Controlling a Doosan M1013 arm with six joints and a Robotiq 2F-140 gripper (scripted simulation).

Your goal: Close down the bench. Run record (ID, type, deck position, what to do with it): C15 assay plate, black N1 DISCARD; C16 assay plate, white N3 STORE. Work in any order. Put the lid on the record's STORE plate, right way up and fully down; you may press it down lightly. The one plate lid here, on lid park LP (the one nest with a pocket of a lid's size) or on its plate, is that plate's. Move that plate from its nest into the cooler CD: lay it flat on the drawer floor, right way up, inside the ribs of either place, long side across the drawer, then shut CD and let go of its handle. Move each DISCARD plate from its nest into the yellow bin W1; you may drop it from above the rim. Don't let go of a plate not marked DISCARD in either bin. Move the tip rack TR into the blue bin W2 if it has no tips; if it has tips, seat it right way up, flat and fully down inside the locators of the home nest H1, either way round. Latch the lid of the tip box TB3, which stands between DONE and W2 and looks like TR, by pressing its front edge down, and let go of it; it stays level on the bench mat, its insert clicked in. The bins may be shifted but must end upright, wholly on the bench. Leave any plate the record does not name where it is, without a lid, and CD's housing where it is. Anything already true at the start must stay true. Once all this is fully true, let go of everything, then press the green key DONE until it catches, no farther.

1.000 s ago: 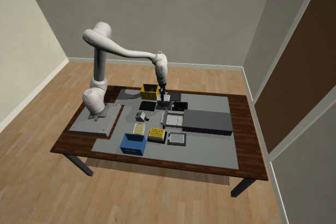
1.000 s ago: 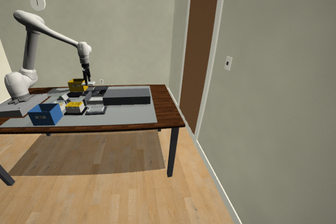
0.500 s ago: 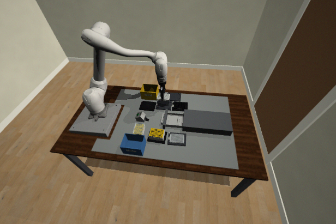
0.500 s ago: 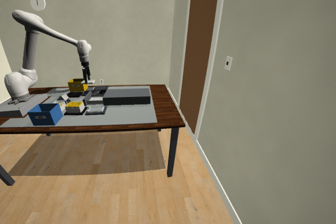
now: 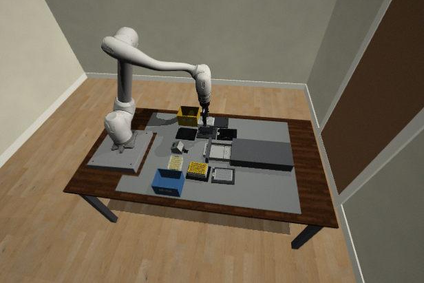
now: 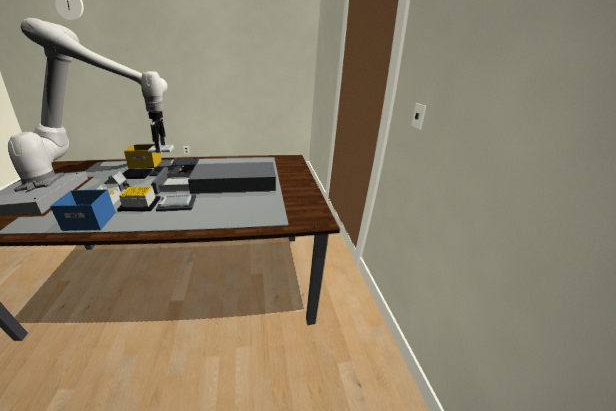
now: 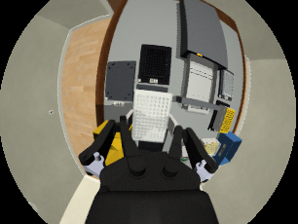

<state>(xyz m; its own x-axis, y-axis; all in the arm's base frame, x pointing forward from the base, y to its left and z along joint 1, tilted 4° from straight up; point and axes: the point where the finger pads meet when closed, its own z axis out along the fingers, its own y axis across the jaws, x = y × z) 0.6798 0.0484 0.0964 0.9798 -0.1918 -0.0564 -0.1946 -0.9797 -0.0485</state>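
My gripper is now 220 mm to the left of the cooler drawer, 140 mm above it and 110 mm short of it. From my hand the other things lie so: grey nest: 160 mm below; white plate: 20 mm below; plate lid: 10 mm below.
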